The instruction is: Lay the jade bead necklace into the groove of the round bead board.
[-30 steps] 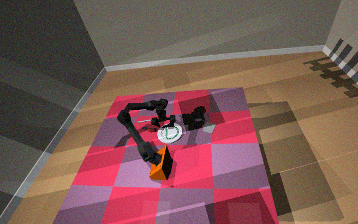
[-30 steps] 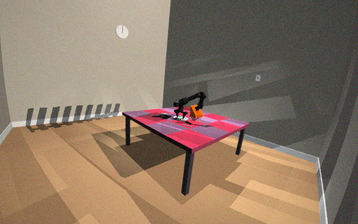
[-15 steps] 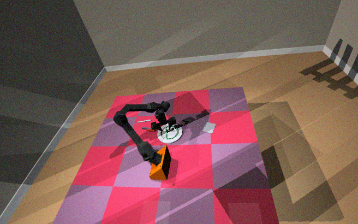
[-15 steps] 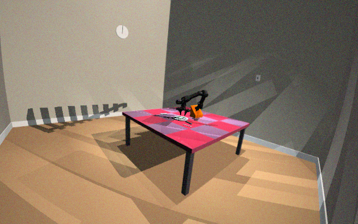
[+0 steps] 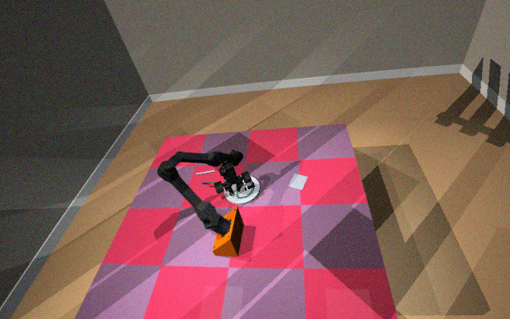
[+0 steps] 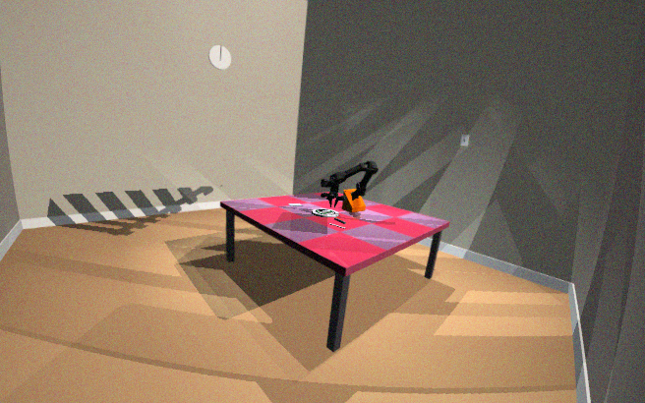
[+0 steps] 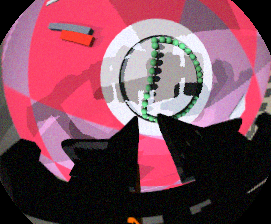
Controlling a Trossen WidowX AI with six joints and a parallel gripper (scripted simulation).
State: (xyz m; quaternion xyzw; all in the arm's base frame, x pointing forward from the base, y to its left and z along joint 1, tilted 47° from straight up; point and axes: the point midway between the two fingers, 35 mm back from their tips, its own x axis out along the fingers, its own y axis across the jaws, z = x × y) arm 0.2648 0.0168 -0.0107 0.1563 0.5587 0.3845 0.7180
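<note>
Right now my gripper tip is 5 cm short of the round white bead board, 3 cm above it and 2 cm to the left of it. From my gripper tip the other things lie so: red-handled tool (16 cm to the left, 10 cm ahead, 4 cm below); flat grey pad (33 cm to the right, 9 cm ahead, 4 cm below); thin white rod (23 cm to the left, 20 cm ahead, 4 cm below).
</note>
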